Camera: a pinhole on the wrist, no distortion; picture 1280 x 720 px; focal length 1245.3 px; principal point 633.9 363.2 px. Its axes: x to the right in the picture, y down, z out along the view. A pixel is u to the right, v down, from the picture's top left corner.
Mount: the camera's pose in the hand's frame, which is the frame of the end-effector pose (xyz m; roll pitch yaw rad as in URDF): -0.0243 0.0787 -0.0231 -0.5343 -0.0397 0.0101
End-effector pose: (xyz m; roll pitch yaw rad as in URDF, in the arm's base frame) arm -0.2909 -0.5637 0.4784 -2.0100 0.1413 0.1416
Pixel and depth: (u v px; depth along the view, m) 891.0 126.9 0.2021
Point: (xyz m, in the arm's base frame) -0.3241 -0.4753 0.2713
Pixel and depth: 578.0 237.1 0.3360
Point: -0.4102 -0.4170 0.1696
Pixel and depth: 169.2 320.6 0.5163
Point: -0.6239 -0.3644 0.0435
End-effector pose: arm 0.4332 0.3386 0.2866 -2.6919 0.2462 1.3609
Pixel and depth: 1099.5 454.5 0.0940
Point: 0.5225 0.2998 0.1803
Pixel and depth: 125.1 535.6 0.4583
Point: 0.5441 -0.0256 -0.1008
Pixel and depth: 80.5 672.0 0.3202
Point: 0.5651 0.0542 0.0198
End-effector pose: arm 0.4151 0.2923 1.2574 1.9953 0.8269 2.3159
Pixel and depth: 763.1 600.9 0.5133
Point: 0.6704 0.7716 1.4089
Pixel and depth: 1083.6 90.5 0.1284
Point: 0.4797 0.4344 1.2905
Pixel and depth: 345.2 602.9 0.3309
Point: 0.6192 0.5578 1.4635
